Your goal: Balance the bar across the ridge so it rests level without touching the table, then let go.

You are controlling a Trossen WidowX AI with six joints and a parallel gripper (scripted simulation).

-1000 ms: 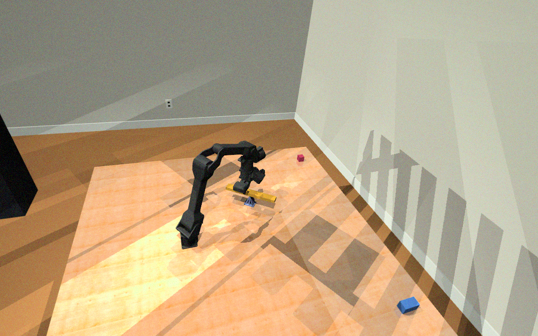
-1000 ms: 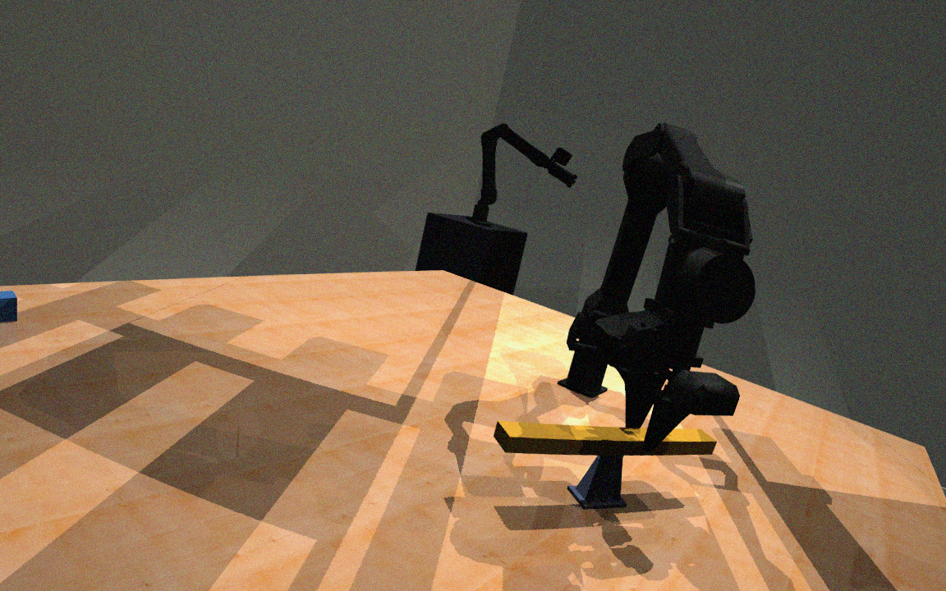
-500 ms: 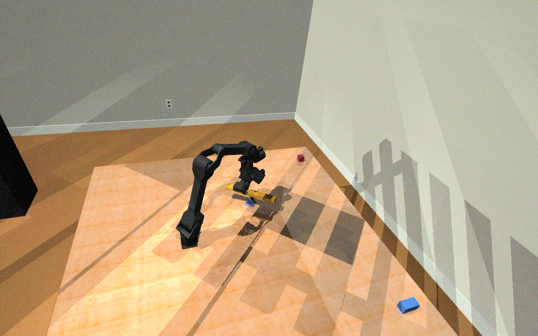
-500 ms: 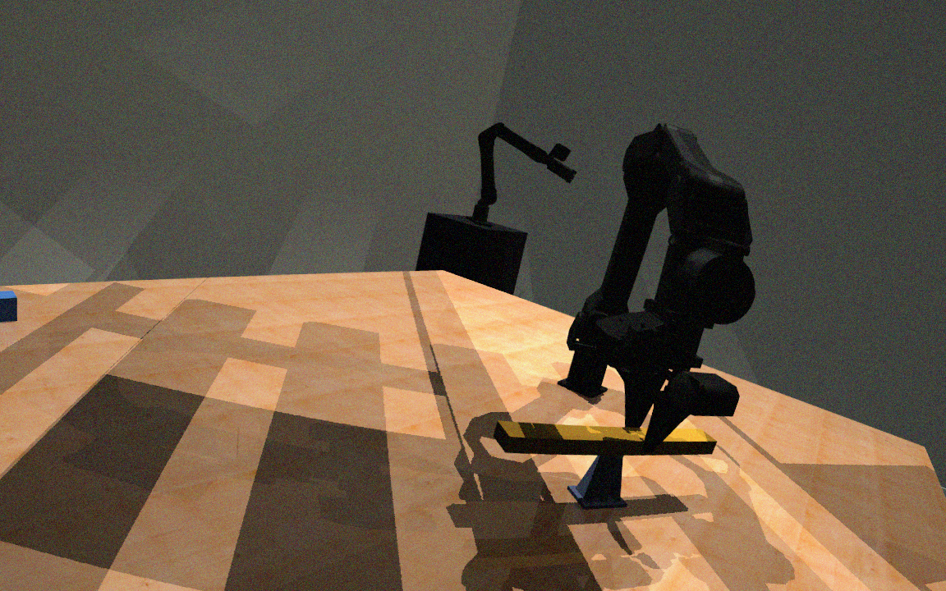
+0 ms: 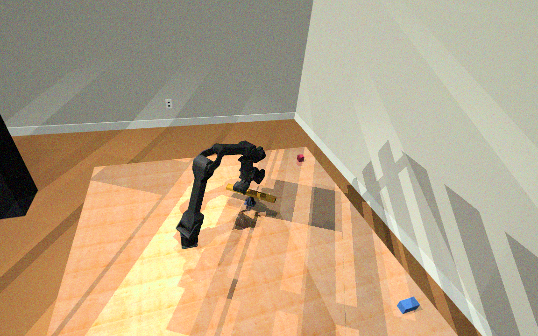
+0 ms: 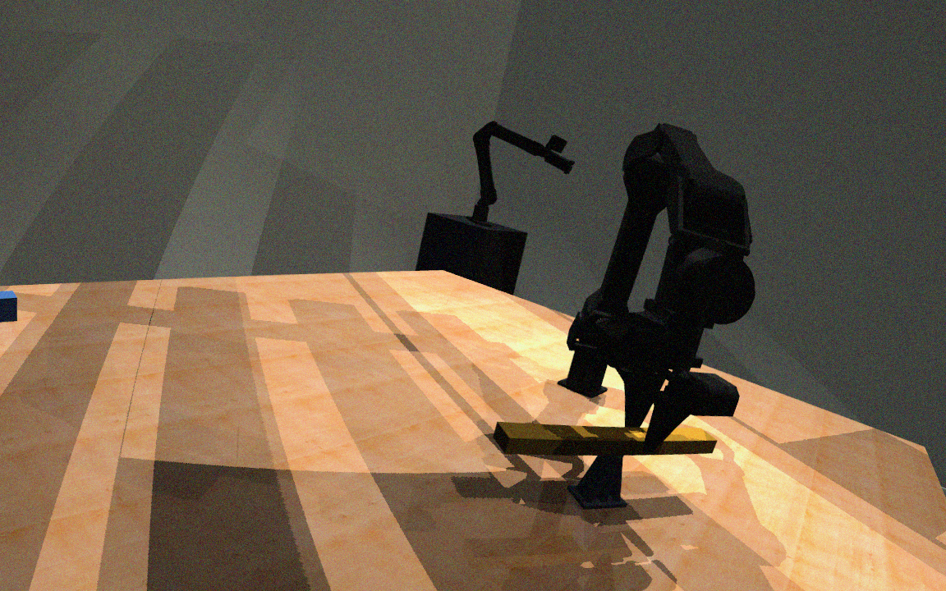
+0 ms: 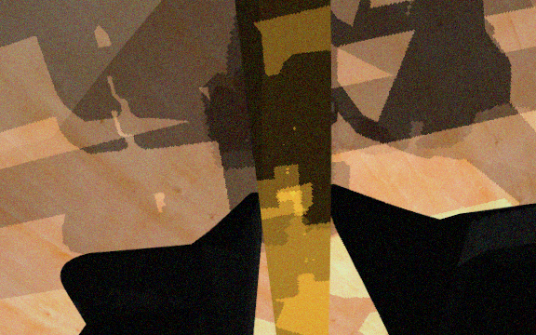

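Right now the yellow bar is 2 cm ahead of my gripper tip and 2 cm to the right of it. Round my gripper tip: small magenta cube: 44 cm ahead, 31 cm to the left, 5 cm below; then blue block: 44 cm ahead, 69 cm to the right, 5 cm below.
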